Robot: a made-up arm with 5 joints. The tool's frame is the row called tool. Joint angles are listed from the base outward. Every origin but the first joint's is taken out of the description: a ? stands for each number. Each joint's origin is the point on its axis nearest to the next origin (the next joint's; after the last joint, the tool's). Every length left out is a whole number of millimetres.
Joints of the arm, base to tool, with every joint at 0 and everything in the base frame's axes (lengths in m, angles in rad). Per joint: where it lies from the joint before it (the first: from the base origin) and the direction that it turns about. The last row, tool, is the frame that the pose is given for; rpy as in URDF.
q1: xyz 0.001 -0.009 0.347 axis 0 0 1
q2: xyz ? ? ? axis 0 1 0
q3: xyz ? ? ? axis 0 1 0
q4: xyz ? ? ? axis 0 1 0
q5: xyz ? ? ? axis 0 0 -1
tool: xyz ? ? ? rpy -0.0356 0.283 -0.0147
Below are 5 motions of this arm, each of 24 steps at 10 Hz.
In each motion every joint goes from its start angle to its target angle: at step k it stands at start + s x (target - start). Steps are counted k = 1, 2, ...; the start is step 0. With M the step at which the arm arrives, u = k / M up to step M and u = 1 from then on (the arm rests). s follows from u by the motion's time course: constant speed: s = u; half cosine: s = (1 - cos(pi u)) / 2; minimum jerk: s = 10 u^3 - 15 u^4 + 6 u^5.
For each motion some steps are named. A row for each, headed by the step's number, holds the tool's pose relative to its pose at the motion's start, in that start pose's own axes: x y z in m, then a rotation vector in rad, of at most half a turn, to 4 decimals.
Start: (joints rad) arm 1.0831 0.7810 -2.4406 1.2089 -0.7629
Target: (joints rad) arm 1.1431 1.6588 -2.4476 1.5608 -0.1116
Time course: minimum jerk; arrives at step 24
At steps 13, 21, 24:
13: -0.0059 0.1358 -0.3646 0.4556 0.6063 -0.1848
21: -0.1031 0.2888 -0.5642 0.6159 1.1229 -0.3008
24: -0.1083 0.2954 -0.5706 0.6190 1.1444 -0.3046

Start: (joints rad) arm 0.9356 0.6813 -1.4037 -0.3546 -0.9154
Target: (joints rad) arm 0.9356 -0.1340 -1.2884 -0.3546 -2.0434
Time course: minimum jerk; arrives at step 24
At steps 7, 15, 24:
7: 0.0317 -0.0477 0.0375 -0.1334 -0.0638 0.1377
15: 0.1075 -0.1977 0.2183 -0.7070 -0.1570 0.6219
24: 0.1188 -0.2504 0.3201 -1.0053 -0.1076 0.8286

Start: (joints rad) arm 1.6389 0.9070 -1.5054 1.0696 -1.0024
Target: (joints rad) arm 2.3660 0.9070 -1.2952 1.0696 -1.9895
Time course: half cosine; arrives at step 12
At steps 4, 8, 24:
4: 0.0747 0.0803 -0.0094 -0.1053 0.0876 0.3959
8: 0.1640 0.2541 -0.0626 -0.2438 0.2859 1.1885
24: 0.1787 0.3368 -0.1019 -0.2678 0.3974 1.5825

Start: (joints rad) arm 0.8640 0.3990 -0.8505 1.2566 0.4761
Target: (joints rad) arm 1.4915 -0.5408 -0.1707 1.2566 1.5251
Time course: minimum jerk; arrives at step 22
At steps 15, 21, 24:
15: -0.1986 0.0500 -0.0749 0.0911 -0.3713 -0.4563
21: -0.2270 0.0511 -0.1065 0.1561 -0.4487 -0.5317
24: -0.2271 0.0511 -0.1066 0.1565 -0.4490 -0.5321

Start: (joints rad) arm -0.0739 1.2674 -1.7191 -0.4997 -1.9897
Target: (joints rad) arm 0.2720 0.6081 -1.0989 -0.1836 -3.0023
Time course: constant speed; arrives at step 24
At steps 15, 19, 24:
15: 0.0662 -0.0708 0.1094 -0.1945 -0.2698 0.7364
19: 0.0785 -0.0811 0.1441 -0.2696 -0.3441 0.9287
24: 0.0902 -0.0889 0.1888 -0.3774 -0.4372 1.1654

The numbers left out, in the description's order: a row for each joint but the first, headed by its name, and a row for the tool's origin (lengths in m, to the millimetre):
q2: 0.007 0.012 0
q3: 0.034 0 0.229
q4: 0.089 0 -0.46
q5: 0.038 0 -0.071
tool: 0.024 -0.01 0

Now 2 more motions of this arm.
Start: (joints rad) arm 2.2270 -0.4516 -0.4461 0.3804 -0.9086
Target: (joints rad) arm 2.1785 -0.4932 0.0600 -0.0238 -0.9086
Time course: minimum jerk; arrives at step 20
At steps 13, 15, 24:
13: -0.0889 0.1225 -0.0894 0.0331 0.0434 -0.0229
15: -0.1062 0.1455 -0.0994 0.0389 0.0508 -0.0269
24: -0.1200 0.1639 -0.1061 0.0434 0.0566 -0.0300

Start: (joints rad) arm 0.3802 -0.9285 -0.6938 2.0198 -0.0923
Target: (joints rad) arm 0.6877 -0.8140 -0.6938 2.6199 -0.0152
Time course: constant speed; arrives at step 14
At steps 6, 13, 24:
6: 0.0008 0.0419 -0.0245 -0.0707 0.3070 0.0737
13: -0.0104 0.0852 -0.0494 -0.2006 0.6619 0.1195
24: -0.0128 0.0909 -0.0524 -0.2230 0.7119 0.1222

